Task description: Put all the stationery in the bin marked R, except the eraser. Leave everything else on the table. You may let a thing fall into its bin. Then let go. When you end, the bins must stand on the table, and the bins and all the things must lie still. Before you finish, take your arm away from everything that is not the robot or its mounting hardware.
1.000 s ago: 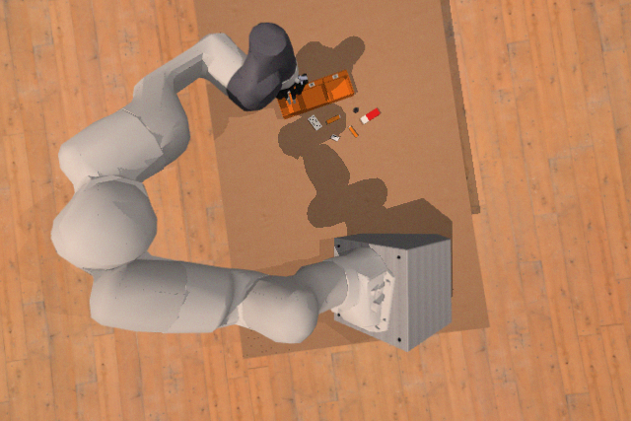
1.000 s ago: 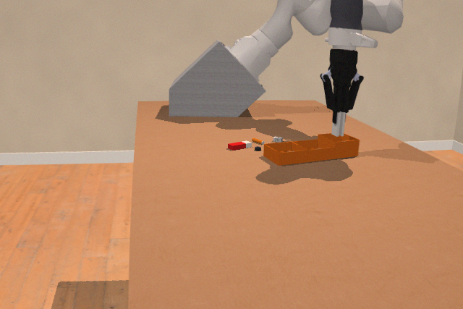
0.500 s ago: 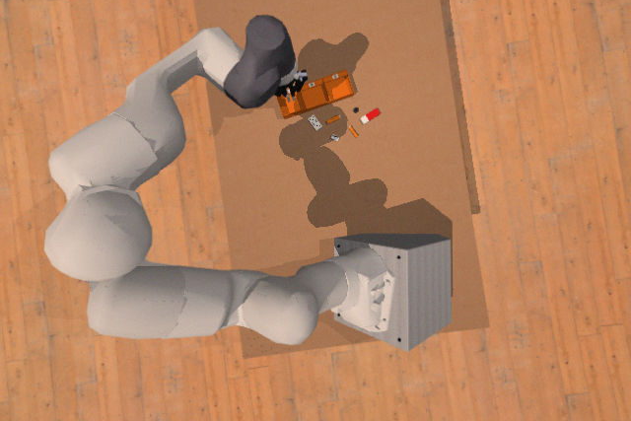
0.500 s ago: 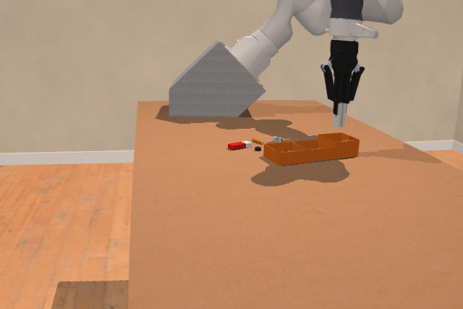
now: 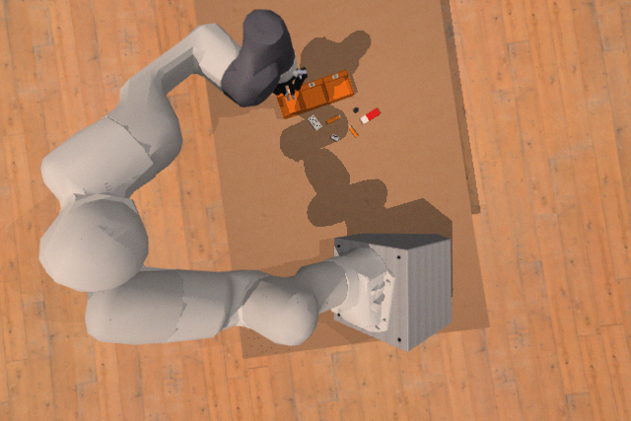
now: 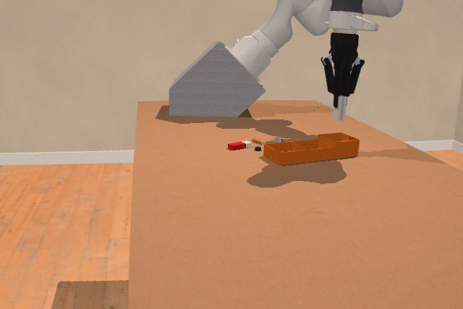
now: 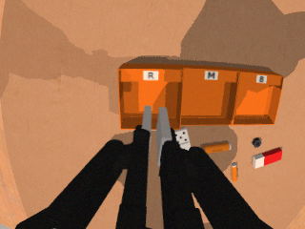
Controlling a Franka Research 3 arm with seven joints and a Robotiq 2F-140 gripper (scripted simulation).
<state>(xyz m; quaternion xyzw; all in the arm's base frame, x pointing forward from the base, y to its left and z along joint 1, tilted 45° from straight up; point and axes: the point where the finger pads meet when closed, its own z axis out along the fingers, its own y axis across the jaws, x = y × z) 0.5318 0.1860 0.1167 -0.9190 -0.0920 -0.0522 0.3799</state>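
Now: hand 12 cm past the small grey piece, 14 cm to the left of it and 12 cm above it. Round my hand: white domino: 7 cm behind, 7 cm to the right, 12 cm below; small black piece: 3 cm behind, 22 cm to the right, 12 cm below; orange bin: 3 cm ahead, 8 cm to the right, 11 cm below.
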